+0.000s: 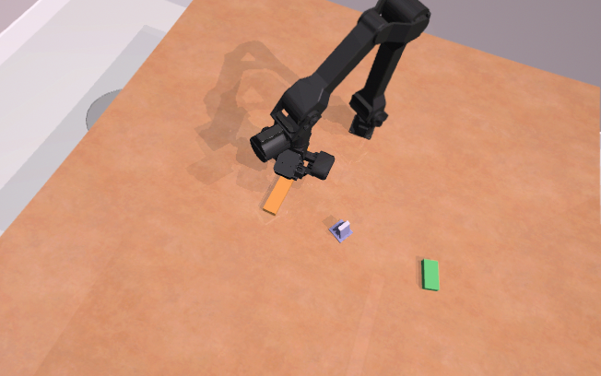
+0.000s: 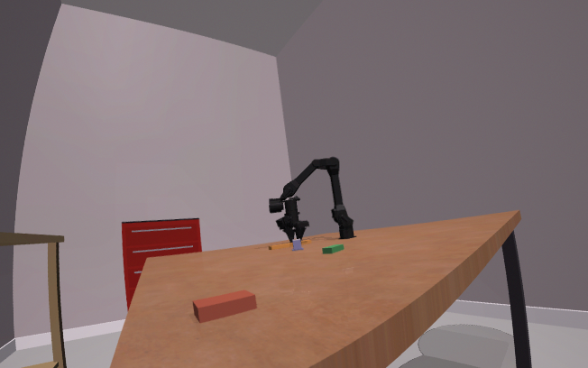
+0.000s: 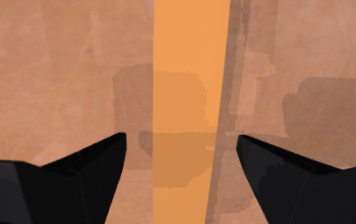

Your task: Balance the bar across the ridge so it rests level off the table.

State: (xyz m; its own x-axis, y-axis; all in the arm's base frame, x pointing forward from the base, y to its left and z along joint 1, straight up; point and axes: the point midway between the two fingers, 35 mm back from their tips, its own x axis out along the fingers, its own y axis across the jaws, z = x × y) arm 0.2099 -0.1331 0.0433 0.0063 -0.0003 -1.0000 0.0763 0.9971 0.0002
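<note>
The orange bar is 30 mm ahead of my gripper tip. The rest, counted from my gripper tip: green block 390 mm to the left, 130 mm ahead; white ridge 170 mm to the left, 110 mm ahead, 30 mm above; red block 630 mm to the left, 530 mm ahead.
</note>
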